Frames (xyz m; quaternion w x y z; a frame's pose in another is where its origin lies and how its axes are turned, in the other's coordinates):
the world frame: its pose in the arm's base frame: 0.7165 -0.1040 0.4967 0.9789 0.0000 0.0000 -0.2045
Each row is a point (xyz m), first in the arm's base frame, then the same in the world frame.
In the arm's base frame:
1: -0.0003 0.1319 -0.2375
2: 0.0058 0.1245 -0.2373
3: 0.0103 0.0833 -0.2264
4: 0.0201 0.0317 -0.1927
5: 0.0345 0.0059 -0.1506
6: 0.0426 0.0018 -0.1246
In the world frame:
1: -0.7513 -0.0708 -0.7342
2: -0.7427 -0.0751 -0.7340
3: -0.7221 -0.1111 -0.7231
4: -0.6925 -0.1544 -0.6894
5: -0.6690 -0.1723 -0.6473
6: -0.6599 -0.1728 -0.6213

